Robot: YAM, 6 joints.
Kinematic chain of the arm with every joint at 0, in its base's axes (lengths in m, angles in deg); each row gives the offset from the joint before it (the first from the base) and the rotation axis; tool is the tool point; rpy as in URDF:
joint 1: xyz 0 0 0.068 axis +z
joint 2: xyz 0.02 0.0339 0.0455 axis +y
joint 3: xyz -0.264 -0.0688 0 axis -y
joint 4: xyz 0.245 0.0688 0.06 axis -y
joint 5: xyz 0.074 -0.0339 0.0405 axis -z
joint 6: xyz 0.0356 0 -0.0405 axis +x
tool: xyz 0 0 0 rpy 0 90 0
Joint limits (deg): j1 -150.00..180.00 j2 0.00..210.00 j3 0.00..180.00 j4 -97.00..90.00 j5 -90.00..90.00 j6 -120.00..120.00
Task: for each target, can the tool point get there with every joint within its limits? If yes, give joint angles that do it. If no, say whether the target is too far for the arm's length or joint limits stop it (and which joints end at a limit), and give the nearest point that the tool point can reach.
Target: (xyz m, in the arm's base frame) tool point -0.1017 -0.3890 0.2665
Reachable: yes | joints -100.73 101.45 74.91 -4.57 50.46 48.59
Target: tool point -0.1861 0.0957 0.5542
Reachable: yes | joints -25.62 18.50 85.86 31.99 -9.45 42.19
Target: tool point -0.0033 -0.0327 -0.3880
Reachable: no: joint limits stop it (at a limit: joint 2) | nearest point -0.0066 -0.0658 -0.3310 | short by 0.066 m
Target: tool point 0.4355 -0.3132 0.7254
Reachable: no: too far | nearest point 0.3439 -0.2474 0.5918 | short by 0.175 m
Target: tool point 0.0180 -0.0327 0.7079
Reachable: yes | joints 54.98 80.71 161.16 -7.17 70.40 88.66
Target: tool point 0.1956 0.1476 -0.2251
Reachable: yes | joints 31.83 178.61 75.32 -11.02 -38.69 -17.22
